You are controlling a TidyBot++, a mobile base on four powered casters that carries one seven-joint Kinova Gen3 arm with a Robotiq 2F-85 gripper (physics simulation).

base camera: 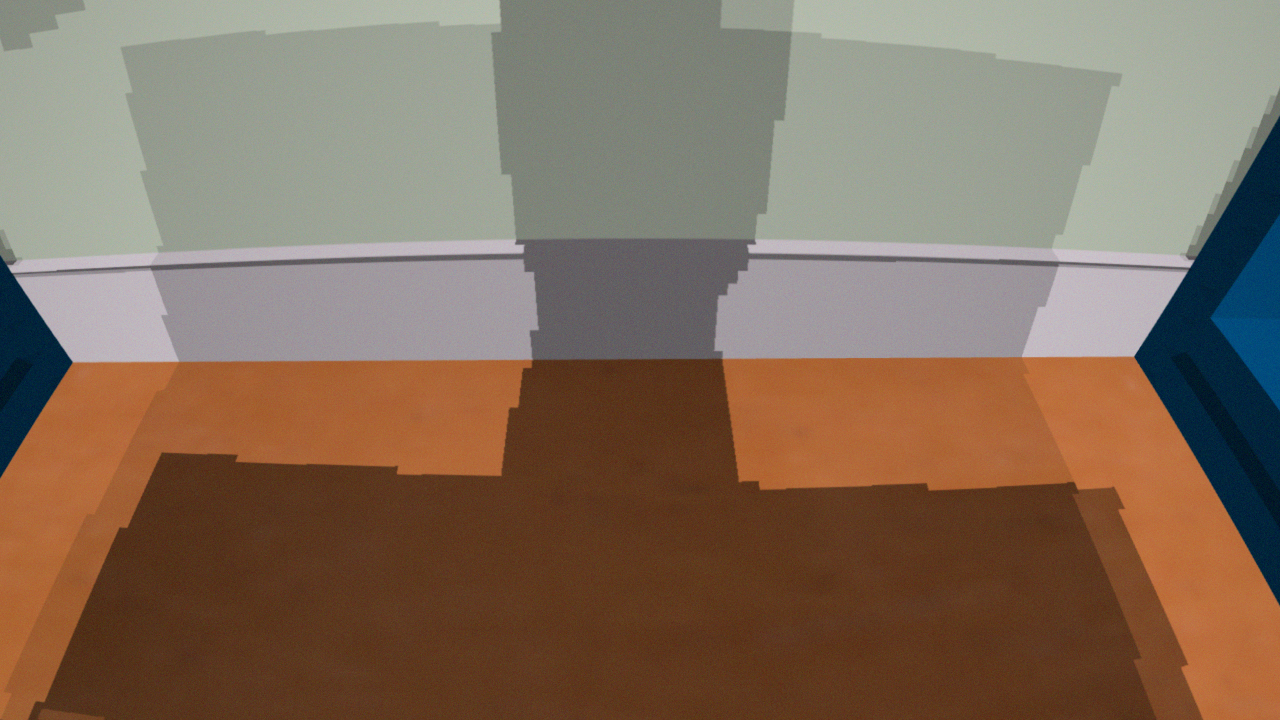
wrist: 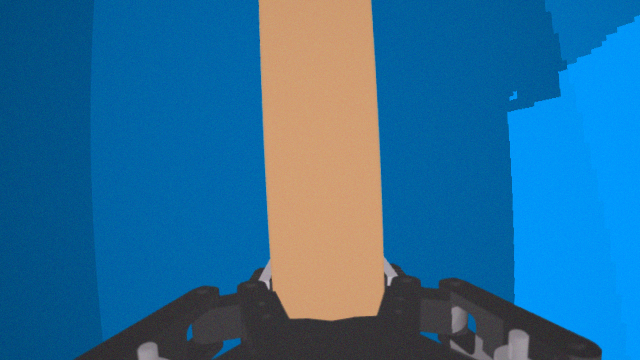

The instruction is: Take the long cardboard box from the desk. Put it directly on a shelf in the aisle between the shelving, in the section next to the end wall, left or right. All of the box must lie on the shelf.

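Places are measured from the arm's base along level axes (x left, y back, z up), in millimetres.
Pixels of known places: gripper, fingertip midpoint: (wrist: 326,274).
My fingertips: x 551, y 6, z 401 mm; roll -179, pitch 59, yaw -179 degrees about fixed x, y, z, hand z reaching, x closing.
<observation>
Behind a point stands the place of what it marks.
The long cardboard box (wrist: 322,150) {x 519, y -62, z 422 mm} is a tan strip in the wrist view, running from the gripper up past the top edge, so its far end is hidden. My gripper (wrist: 326,274) {x 551, y 6, z 401 mm} is shut on the box near its lower end. Blue shelving (wrist: 175,150) {x 876, y -86, z 455 mm} fills the view behind the box, in darker shade at the left and brightly lit at the right. I cannot tell whether the box touches a shelf or which shelf level this is. The box and the gripper do not show in the base camera view.
In the base camera view the end wall (base camera: 313,134) {x 189, y -452, z -231 mm} with its pale baseboard (base camera: 358,308) {x 186, y -439, z -349 mm} stands straight ahead across the orange floor (base camera: 402,420) {x 153, y -388, z -397 mm}. Blue shelving stands at the left (base camera: 22,385) {x 436, y -377, z -370 mm} and right (base camera: 1190,313) {x -376, y -447, z -331 mm} edges, close to the wall. Broad shadows lie on floor and wall.
</observation>
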